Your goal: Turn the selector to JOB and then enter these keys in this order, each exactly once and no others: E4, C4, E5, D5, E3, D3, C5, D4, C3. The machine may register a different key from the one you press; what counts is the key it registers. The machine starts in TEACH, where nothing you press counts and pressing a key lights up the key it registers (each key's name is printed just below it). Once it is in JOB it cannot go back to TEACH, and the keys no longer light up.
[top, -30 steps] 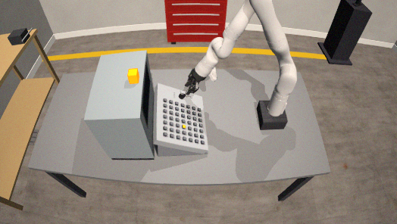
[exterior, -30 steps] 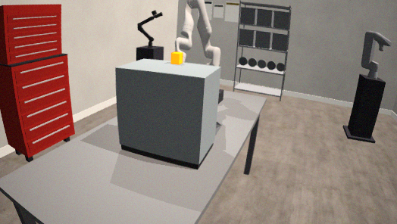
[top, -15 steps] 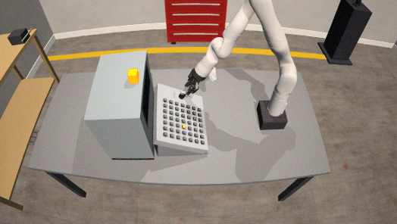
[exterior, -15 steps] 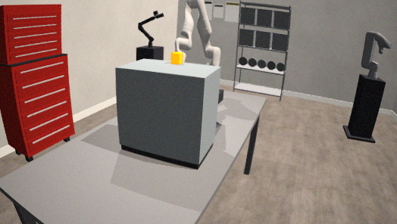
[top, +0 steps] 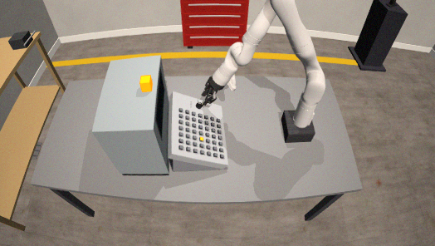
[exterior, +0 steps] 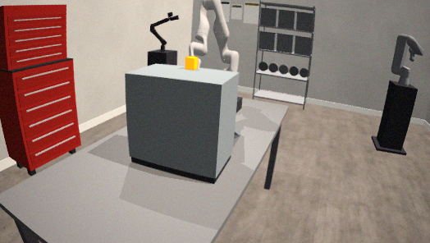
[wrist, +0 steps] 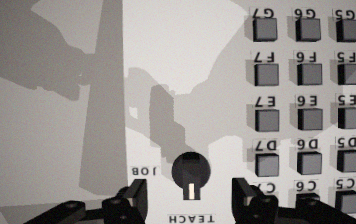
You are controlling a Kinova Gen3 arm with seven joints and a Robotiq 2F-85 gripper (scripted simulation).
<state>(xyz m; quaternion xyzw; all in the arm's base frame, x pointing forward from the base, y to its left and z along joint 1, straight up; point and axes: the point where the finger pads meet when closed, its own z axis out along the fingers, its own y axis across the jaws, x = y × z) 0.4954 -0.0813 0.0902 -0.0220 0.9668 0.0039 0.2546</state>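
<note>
Right now the black selector knob is 3 cm ahead of my hand and 5 cm below it. The rest, counted from my hand: key C4: 5 cm ahead, 16 cm to the left, 4 cm below; then keypad: 5 cm ahead, 12 cm to the left, 9 cm below; then key D4: 2 cm ahead, 16 cm to the left, 6 cm below.
</note>
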